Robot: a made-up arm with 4 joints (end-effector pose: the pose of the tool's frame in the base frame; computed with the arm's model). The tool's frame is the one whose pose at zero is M. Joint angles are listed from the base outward.
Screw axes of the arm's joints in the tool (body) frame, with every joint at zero. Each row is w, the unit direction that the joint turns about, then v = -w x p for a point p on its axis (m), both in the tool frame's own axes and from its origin. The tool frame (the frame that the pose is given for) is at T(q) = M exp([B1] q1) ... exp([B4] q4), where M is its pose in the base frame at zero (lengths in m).
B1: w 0 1 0 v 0.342 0 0.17
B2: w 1 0 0 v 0 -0.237 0.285
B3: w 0 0 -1 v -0.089 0.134 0
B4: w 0 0 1 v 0.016 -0.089 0
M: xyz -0.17 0.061 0.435 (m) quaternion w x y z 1 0 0 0
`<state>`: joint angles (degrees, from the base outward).
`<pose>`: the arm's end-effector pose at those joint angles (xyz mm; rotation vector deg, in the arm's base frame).
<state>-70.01 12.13 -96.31 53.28</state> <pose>-333.7 25.4 348.8 -86.63 -38.26 131.62</pose>
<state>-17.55 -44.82 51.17 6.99</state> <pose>-181.3 236.6 16.2 -36.06 -33.17 -48.41</pose>
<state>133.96 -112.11 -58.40 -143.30</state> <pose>-230.4 -149.2 344.7 -75.51 20.64 53.58</pose>
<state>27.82 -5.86 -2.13 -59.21</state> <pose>17.8 163.7 426.7 -19.05 22.53 -54.45</pose>
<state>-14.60 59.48 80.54 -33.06</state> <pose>-255.5 -177.1 699.4 49.60 48.17 -94.08</pose>
